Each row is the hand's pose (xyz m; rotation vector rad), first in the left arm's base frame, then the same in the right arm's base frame.
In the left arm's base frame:
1: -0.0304 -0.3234 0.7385 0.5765 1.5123 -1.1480
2: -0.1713 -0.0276 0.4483 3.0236 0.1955 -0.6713
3: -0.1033 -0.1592 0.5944 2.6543 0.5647 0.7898
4: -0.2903 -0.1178 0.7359 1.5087 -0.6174 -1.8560
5: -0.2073 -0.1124 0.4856 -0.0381 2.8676 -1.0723
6: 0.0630 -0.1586 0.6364 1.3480 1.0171 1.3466
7: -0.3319 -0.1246 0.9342 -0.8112 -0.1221 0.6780
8: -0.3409 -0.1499 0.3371 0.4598 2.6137 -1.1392
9: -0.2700 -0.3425 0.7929 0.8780 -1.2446 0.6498
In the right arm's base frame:
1: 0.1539 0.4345 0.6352 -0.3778 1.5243 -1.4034
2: -0.1977 0.4738 0.3776 2.1775 0.4629 -1.1914
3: -0.0309 0.4672 0.5018 2.2285 1.2124 -0.0005
4: -0.1530 0.5468 0.6901 0.6986 -0.5155 -1.5243
5: -0.1756 0.4215 0.4592 0.7882 -2.2282 1.6321
6: 0.1198 0.5234 0.4423 1.1159 1.8888 0.8640
7: -0.1141 0.6487 0.8610 -1.1343 0.4036 1.2702
8: -0.3203 0.2804 0.4379 -0.4470 2.4193 -1.9293
9: -0.0145 0.4058 0.8129 0.7312 -0.4152 0.9349

